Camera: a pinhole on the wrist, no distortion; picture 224 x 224 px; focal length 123.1 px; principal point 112.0 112.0 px. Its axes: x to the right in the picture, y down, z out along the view. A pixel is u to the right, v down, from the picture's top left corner.
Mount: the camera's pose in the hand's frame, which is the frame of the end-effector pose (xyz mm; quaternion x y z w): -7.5 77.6 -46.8 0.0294 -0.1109 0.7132 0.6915
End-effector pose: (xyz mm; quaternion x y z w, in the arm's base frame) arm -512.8 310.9 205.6 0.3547 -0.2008 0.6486 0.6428
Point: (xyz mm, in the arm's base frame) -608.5 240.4 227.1
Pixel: 175 142
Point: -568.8 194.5 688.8
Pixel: 162 9
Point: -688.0 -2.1 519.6
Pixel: 195 94
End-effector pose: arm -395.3 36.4 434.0 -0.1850 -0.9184 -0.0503 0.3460
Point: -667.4 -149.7 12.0
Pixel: 62 131
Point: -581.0 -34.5 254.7
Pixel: 54 102
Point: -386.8 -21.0 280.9
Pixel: 52 182
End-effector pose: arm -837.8 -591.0 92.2 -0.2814 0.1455 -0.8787 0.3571
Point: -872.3 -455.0 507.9
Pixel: 18 74
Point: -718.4 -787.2 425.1
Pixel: 126 28
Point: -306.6 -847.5 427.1
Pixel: 188 93
